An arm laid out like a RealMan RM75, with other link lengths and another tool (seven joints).
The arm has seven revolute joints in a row. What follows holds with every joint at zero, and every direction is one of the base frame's.
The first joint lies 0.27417 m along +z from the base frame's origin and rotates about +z.
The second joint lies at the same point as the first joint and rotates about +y.
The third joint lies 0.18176 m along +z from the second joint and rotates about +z.
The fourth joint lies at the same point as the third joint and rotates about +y.
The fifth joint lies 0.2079 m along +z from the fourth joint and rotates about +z.
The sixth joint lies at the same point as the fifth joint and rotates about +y.
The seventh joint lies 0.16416 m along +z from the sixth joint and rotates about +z.
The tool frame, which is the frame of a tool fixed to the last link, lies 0.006 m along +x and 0.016 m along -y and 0.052 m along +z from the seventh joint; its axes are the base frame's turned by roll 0, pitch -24 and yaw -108.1 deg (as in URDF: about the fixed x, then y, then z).
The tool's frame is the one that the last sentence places.
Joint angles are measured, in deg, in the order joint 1, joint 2, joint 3, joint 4, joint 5, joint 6, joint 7. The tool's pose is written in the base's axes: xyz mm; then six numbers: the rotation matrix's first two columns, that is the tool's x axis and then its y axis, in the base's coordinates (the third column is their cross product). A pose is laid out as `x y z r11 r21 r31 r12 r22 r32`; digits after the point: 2 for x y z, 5 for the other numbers.
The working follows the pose.
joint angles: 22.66, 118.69, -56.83, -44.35, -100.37, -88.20, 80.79
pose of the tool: 171.43 316.35 1.30 -0.04516 0.99358 -0.10373 0.88409 -0.00860 -0.46724
Where each joint sits with the arm in this pose, in the base's axes (m; each line is computed from the numbers above, not from the rounded line before):
joint 1: 0.0000 0.0000 0.2742
joint 2: 0.0000 0.0000 0.2742
joint 3: 0.1471 0.0614 0.1869
joint 4: 0.1471 0.0614 0.1869
joint 5: 0.2558 0.2386 0.1853
joint 6: 0.2558 0.2386 0.1853
joint 7: 0.1831 0.2881 0.0467
the tool: 0.1714 0.3163 0.0013

